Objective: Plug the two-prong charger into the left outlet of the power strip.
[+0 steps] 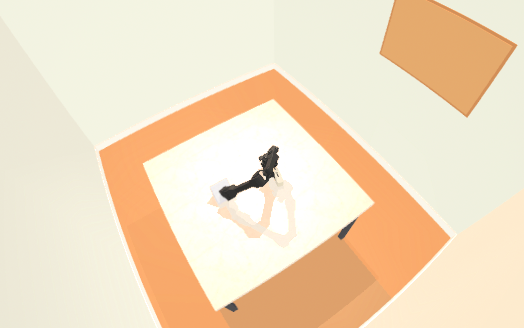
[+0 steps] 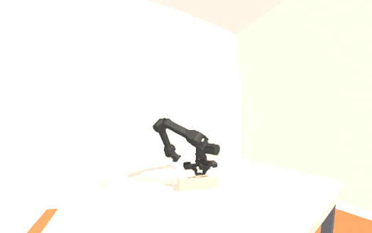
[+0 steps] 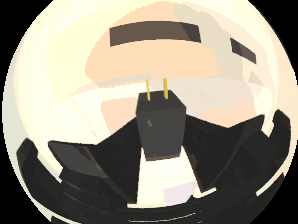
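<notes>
My gripper tip is 1 cm to the left of the two-prong charger, 1 cm below it and 1 cm short of it.
</notes>
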